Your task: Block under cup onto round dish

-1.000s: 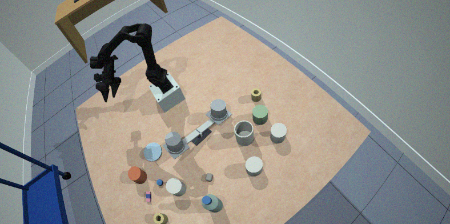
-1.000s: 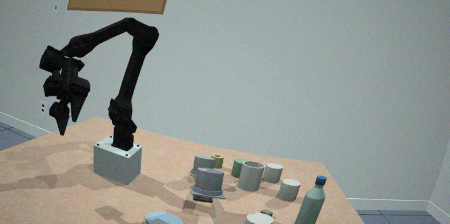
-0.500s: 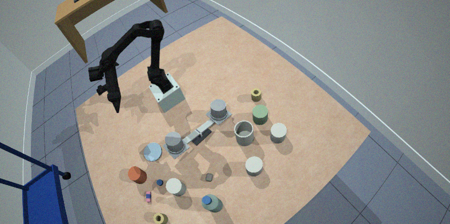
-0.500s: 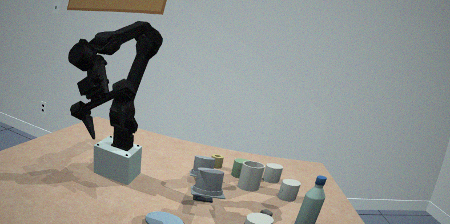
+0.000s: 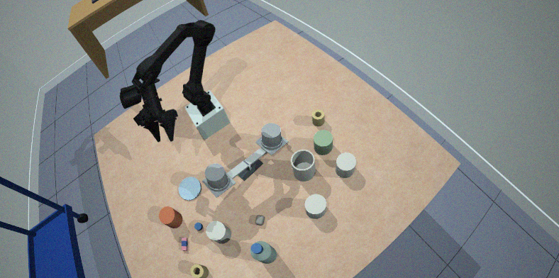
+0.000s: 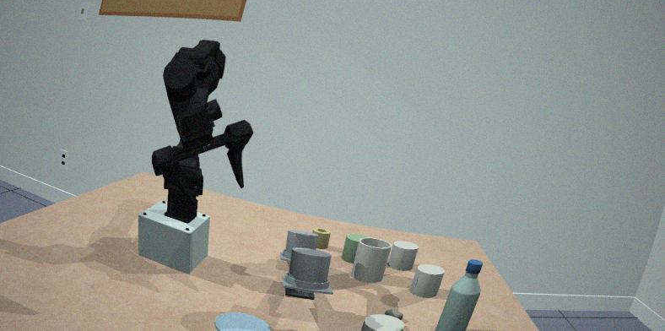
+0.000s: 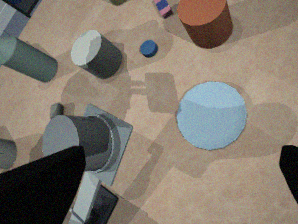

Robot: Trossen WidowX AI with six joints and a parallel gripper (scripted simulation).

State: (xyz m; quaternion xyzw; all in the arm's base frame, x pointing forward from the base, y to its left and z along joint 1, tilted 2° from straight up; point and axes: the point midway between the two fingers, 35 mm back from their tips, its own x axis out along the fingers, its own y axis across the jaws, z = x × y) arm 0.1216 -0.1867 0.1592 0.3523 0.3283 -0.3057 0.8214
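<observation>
The teal block lies 12 cm ahead of my gripper tip, 33 cm to the left of it and 18 cm below it. The rest, counted from my gripper tip: balance beam: 14 cm ahead, 20 cm to the left, 19 cm below; light blue round dish: 7 cm ahead, 4 cm to the right, 22 cm below; orange cylinder: 16 cm ahead, 17 cm to the right, 19 cm below.
</observation>
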